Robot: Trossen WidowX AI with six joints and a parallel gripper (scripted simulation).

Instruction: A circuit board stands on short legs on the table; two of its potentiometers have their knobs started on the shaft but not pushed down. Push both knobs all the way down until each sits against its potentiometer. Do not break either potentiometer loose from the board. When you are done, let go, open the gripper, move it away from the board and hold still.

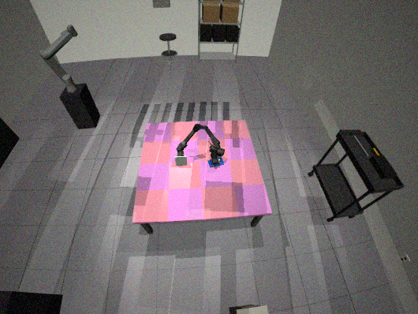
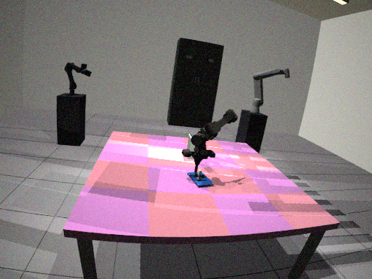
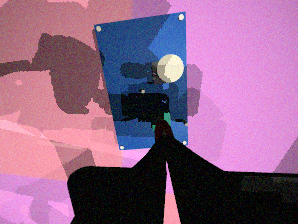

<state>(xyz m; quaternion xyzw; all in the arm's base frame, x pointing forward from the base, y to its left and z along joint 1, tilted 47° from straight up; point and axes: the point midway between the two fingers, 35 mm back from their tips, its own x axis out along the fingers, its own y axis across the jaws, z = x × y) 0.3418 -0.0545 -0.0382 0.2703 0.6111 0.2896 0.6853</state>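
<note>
Right now my gripper tip is 1 cm above the red knob.
</note>
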